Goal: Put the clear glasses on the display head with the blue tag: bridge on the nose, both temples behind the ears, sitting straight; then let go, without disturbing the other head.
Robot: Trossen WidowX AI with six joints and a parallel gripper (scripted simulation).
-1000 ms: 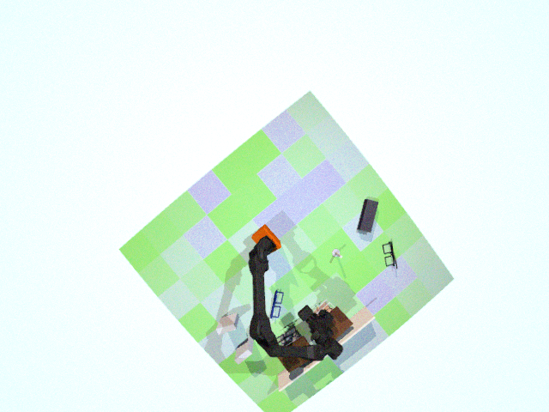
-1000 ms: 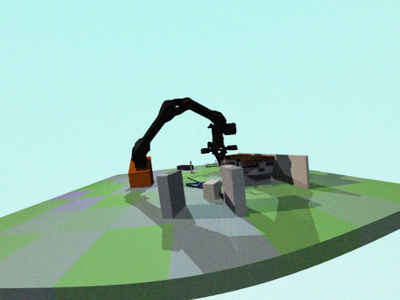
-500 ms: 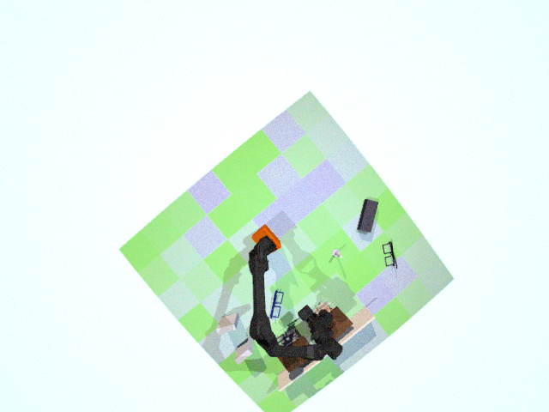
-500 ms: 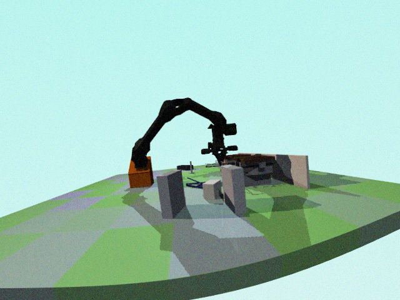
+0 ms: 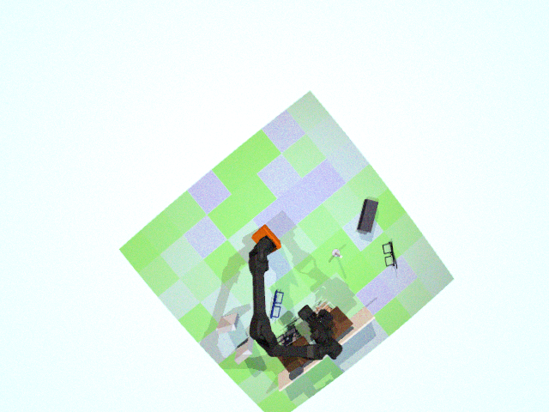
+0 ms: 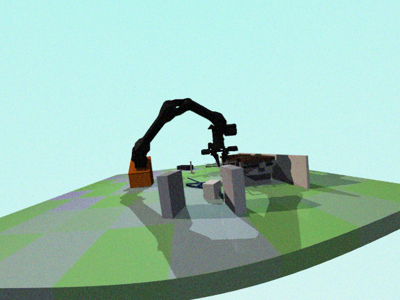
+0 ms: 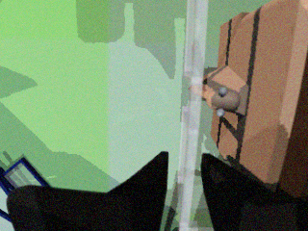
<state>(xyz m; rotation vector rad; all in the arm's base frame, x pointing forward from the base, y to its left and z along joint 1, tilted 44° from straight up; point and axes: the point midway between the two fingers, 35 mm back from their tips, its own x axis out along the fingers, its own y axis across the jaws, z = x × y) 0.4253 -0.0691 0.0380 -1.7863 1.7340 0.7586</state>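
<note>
Right now my gripper tip is 60 mm short of the brown display head and 40 mm to the right of it. The rest, counted from my gripper tip: pale wall (190 mm ahead, 70 mm to the right, 10 mm below); then dark box (180 mm behind, 540 mm to the left, 40 mm below); then pin stand (140 mm behind, 290 mm to the left, 40 mm below).
</note>
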